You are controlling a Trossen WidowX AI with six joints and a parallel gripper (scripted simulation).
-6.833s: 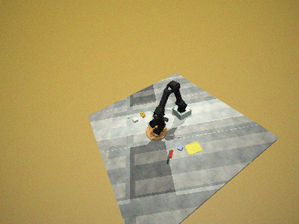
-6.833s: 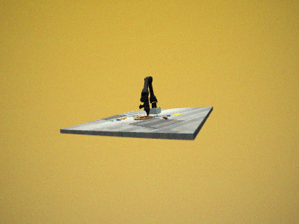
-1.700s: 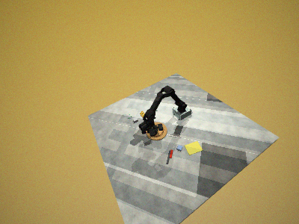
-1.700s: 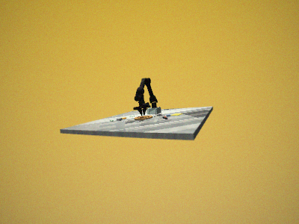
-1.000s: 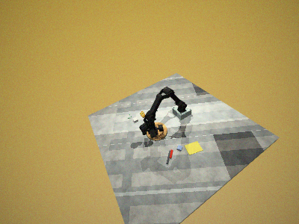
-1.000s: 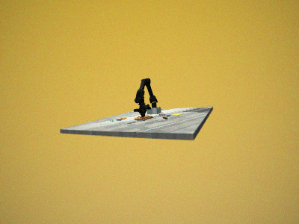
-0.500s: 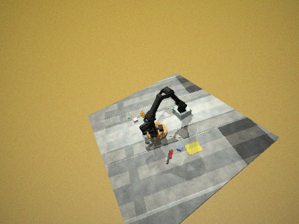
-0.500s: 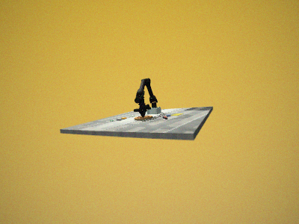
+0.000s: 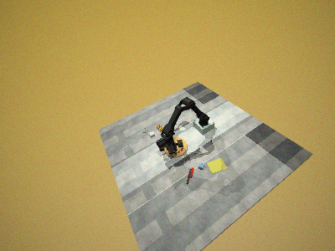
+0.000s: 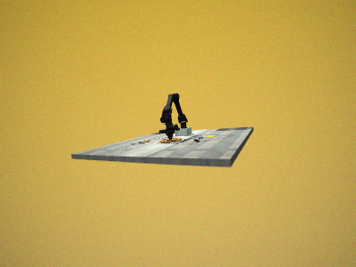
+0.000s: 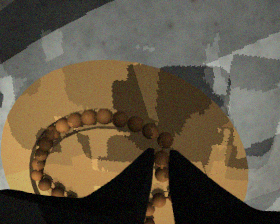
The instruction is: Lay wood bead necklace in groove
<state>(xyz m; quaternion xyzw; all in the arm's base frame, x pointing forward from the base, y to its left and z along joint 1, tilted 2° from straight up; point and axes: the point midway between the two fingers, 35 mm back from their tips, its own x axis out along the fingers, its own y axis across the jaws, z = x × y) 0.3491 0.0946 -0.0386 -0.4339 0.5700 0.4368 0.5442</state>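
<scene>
Now: gripper tip 4 cm to the left of the round bead board, 4 cm past it and 1 cm above it. The rest, counted from my gripper tip: thin grey stick: 17 cm behind, 9 cm to the left, 1 cm below; then red-handled tool: 23 cm to the left, 4 cm behind, 1 cm below; then small blue block: 21 cm to the left, 15 cm behind, 1 cm below.
</scene>
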